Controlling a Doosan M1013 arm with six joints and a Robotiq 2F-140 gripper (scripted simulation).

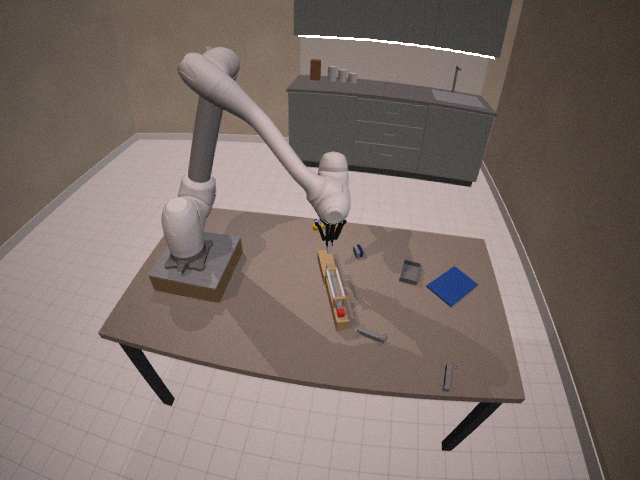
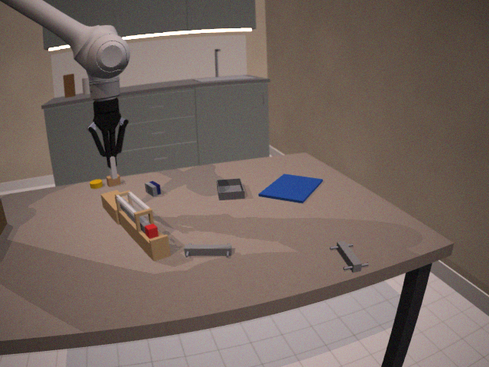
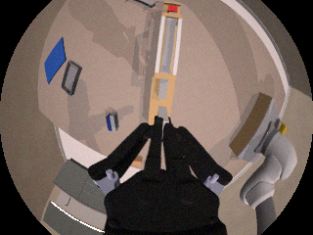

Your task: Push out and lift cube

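My hand is 27 cm to the left of the red cube, 9 cm above it and 5 cm short of it. The rest, counted from my hand: blue-and-grey block: 14 cm below, 14 cm ahead, 12 cm to the left; then tan block: 29 cm to the left, 14 cm below, 2 cm ahead; then channel: 15 cm to the right, 10 cm below, 3 cm ahead.
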